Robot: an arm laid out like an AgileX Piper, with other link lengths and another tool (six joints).
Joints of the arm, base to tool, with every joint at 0 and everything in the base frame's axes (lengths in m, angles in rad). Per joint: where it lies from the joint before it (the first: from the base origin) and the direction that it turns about. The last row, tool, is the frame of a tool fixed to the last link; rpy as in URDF.
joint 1: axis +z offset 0 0 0.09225
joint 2: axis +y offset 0 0 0
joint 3: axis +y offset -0.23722 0 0.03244
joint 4: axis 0.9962 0 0.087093 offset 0.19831 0 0.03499
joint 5: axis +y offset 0 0 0
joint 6: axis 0.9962 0 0.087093 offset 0.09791 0 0.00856
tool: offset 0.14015 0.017 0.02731 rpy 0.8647 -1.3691 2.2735
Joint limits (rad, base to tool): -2.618..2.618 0..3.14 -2.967..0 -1.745..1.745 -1.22..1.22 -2.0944..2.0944
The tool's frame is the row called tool.
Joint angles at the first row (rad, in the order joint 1, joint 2, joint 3, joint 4, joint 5, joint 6):
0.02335 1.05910 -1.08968 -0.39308 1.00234 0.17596
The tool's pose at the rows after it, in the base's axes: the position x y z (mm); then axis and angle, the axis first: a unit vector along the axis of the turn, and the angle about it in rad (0 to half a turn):
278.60 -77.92 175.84 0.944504 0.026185 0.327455 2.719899
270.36 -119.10 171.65 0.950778 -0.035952 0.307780 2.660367
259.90 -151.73 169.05 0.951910 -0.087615 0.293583 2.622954
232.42 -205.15 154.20 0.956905 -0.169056 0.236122 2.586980
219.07 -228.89 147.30 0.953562 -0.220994 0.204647 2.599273
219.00 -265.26 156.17 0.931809 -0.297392 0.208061 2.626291
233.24 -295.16 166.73 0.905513 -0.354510 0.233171 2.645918
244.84 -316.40 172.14 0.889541 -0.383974 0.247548 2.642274
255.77 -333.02 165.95 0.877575 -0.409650 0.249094 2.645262
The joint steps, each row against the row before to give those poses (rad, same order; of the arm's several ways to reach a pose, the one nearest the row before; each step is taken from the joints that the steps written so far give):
-0.04897 0.06774 0.00001 -0.05262 -0.00095 0.02887
-0.13468 0.03004 -0.00075 -0.02495 -0.01473 0.01413
-0.12084 0.02230 -0.00240 -0.00373 -0.02031 -0.00190
-0.21468 0.08510 -0.03956 0.02144 0.00827 -0.04828
-0.10037 0.06847 -0.06065 0.03042 0.03451 -0.01215
-0.12451 0.11290 -0.15757 0.06956 0.02552 0.00167
-0.05428 0.10933 -0.14960 0.04140 0.00019 0.05484
-0.01514 0.08314 -0.10551 -0.00163 -0.00108 0.05022
-0.00102 0.08635 -0.07861 -0.01330 -0.00080 0.06167

